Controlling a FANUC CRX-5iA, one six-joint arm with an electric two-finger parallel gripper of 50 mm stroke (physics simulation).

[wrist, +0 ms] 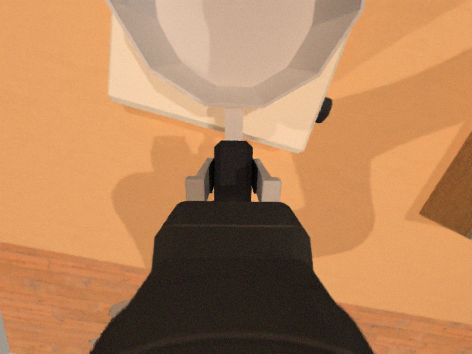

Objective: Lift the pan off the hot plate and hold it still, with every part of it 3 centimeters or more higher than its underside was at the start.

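Frame: origin at the arm's base, x ahead, y left, z up, level; centimetres.
Seen in the pictures: gripper, fingertip midpoint: (233, 169).
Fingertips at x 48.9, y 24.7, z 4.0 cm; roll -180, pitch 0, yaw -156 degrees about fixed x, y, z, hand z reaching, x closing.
Observation:
A point is followed by its place in that frame.
The light grey pan (235, 45) {x 53.6, y 14.2, z 0.4 cm} is at the top of the wrist view, its far part cut off by the frame edge. It is over the cream hot plate (280, 127) {x 45.4, y 18.8, z -0.7 cm}; whether its underside touches the plate is hidden. A short grey neck joins it to its black handle (233, 162) {x 49.3, y 23.7, z 5.6 cm}, which points toward the gripper. My gripper (233, 169) {x 48.9, y 24.7, z 4.0 cm} is shut on the black handle, with one finger pad against each side. The rear end of the handle is hidden under the dark gripper body.
A black knob (324, 110) {x 41.2, y 14.6, z -2.0 cm} sticks out at the hot plate's right side. A brown block (452, 192) {x 13.9, y 15.1, z -4.5 cm} lies at the right edge. The orange-tan table top (60, 175) {x 72.6, y 40.4, z -7.0 cm} ends at a front edge, with wood-plank floor (50, 290) below. Shadows of the arm fall on the table.

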